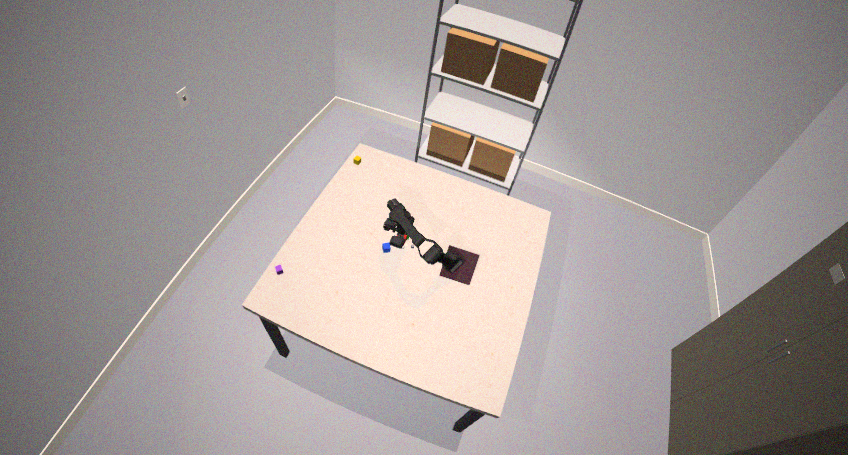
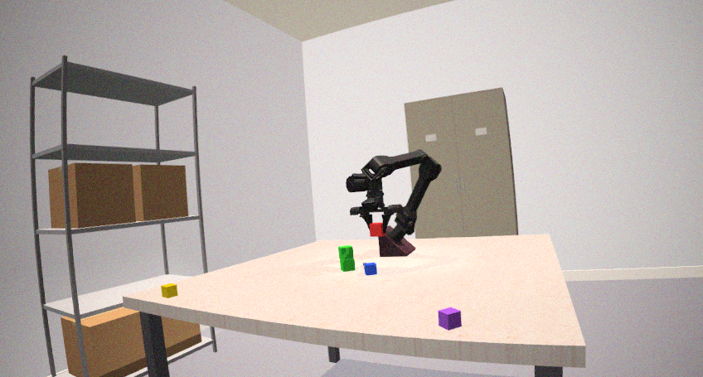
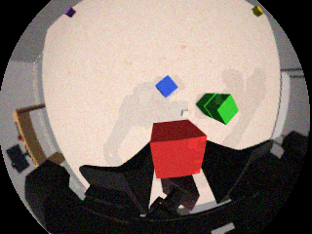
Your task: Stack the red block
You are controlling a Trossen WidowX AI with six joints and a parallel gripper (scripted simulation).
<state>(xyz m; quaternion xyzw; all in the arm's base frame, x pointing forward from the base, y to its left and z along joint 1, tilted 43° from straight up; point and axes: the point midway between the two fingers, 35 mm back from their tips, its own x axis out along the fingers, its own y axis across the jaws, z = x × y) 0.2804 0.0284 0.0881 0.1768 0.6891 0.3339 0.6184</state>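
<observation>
Now: gripper tip 11 cm above the blue block and 7 cm short of it. The rest, counted from my gripper tip: yellow block (57 cm ahead, 45 cm to the right, 11 cm below); purple block (45 cm ahead, 42 cm to the left, 11 cm below); red block (1 cm above).
</observation>
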